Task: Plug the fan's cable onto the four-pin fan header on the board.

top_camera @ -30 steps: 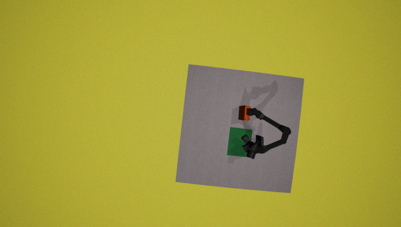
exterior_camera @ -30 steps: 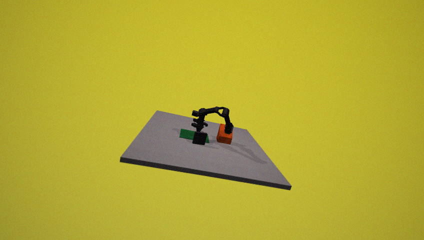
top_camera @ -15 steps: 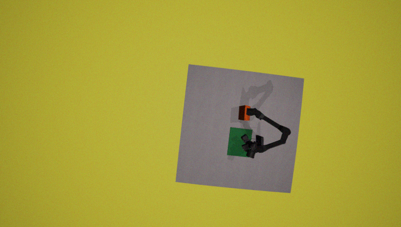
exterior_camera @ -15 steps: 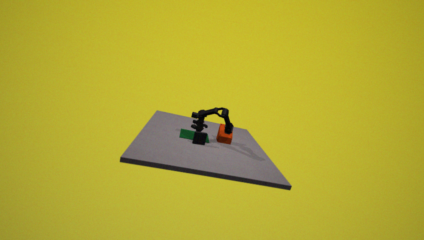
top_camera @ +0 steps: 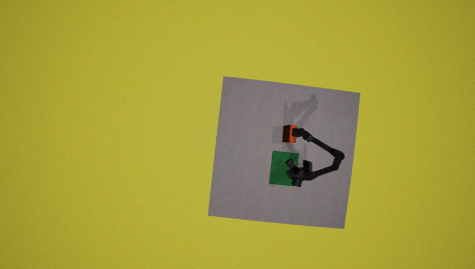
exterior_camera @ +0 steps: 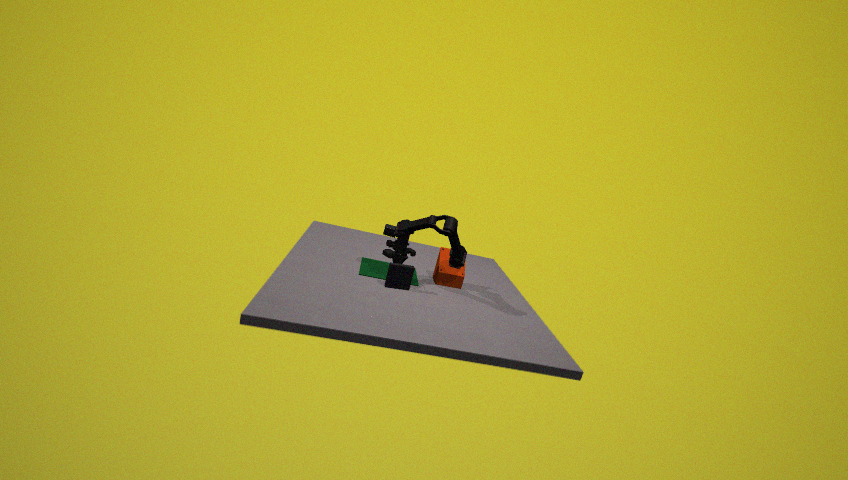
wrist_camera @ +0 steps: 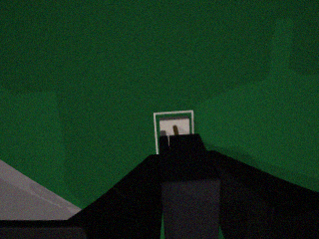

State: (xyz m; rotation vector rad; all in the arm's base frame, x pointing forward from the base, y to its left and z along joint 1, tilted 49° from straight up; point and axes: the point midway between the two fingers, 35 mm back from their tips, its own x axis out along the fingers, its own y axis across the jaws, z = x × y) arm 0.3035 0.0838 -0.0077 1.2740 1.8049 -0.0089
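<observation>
My gripper tip is now 10 mm to the right of the white four-pin header and 40 mm above it. From my gripper tip the other things lie so: black fan: 10 mm behind, 140 mm to the left, 20 mm above; then fan plug: 10 mm to the left, 10 mm above; then green board: 30 mm ahead, 40 mm to the right, 60 mm below.
</observation>
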